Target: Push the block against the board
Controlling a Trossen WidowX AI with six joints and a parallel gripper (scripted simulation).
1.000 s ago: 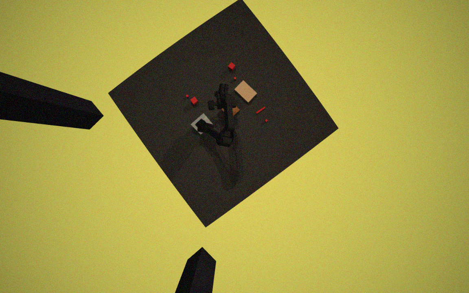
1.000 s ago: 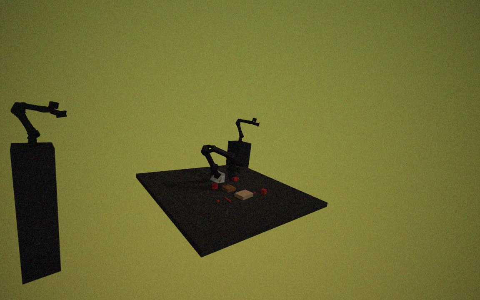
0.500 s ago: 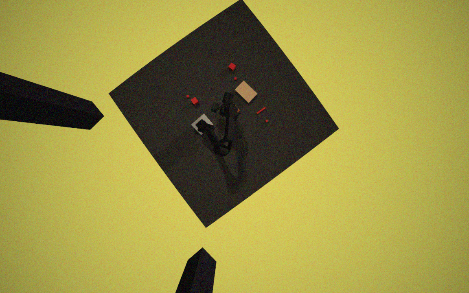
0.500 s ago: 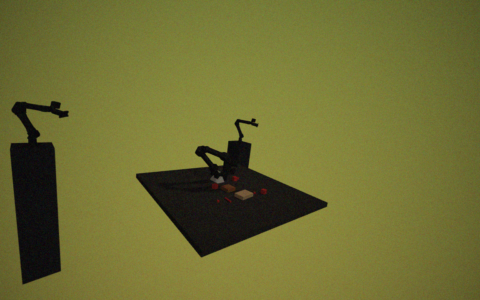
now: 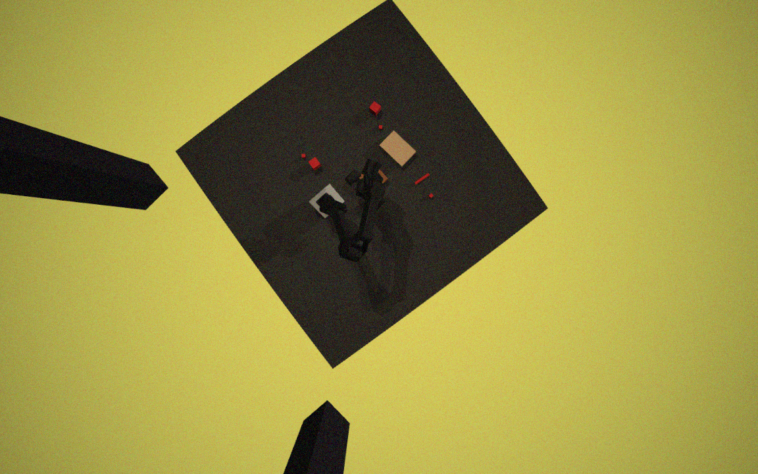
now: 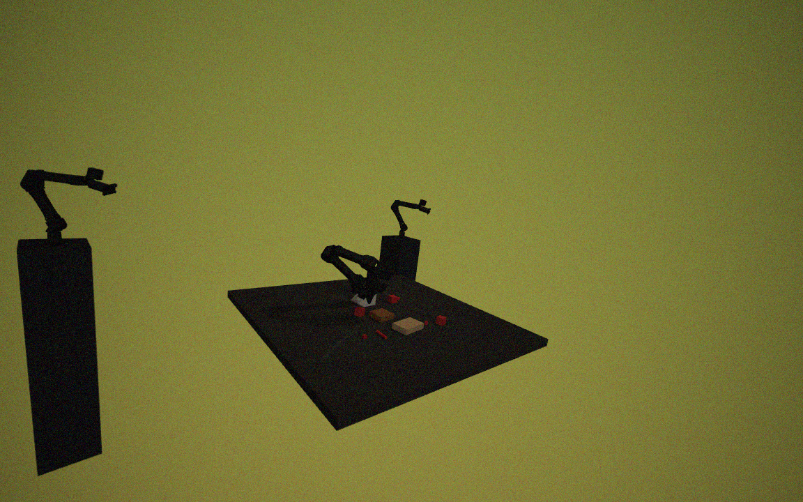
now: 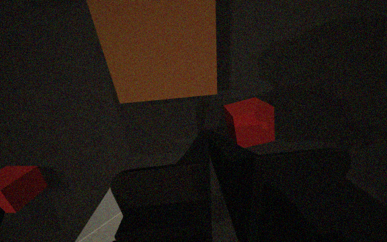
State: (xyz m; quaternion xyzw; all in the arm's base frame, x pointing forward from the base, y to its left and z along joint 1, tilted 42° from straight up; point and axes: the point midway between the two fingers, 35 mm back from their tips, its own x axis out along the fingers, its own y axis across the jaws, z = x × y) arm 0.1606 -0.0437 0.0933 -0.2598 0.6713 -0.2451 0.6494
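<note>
Right now my gripper tip is 8 cm short of the square block, 3 cm to the right of it and 5 cm above it. From my gripper tip the other things lie so: tan block (25 cm ahead, 6 cm to the left, 5 cm below); then thin red stick (25 cm ahead, 12 cm to the right, 5 cm below).
</note>
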